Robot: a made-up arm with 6 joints.
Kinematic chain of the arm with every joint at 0, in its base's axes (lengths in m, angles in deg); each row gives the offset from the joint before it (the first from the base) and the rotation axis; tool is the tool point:
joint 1: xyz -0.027 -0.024 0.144 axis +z
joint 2: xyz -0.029 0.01 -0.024 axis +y
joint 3: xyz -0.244 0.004 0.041 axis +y
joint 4: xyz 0.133 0.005 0.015 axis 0.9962 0 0.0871
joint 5: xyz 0.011 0.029 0 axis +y
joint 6: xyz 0.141 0.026 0.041 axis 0.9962 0 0.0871
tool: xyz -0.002 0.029 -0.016
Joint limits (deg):
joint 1: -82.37..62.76
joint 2: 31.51..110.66
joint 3: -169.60..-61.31
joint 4: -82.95..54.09
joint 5: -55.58..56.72
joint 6: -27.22..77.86
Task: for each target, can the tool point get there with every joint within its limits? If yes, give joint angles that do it. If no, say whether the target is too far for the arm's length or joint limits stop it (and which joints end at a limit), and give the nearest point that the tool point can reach.
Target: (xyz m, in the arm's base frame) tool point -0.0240 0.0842 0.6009
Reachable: yes | joints -19.22 52.02 -109.72 9.30 5.35 6.91
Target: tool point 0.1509 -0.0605 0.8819
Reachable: no: too far | nearest point 0.0878 -0.0476 0.6549 | short by 0.236 m
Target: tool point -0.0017 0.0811 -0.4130
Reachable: no: joint limits stop it (at a limit: joint 1, joint 2, joint 3, joint 5) | nearest point 0.0401 0.1513 0.0657 | short by 0.486 m
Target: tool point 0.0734 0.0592 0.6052
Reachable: yes | joints -5.46 70.05 -129.22 -36.50 11.91 42.50
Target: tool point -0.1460 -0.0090 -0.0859
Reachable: no: joint limits stop it (at a limit: joint 1, joint 2, joint 3, joint 5) | nearest point 0.0031 0.1457 0.0806 | short by 0.272 m
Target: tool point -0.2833 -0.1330 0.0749
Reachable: no: joint limits stop it (at a limit: joint 1, joint 2, joint 3, joint 4, joint 5, joint 6) | nearest point -0.0891 -0.2302 0.1178 | short by 0.221 m
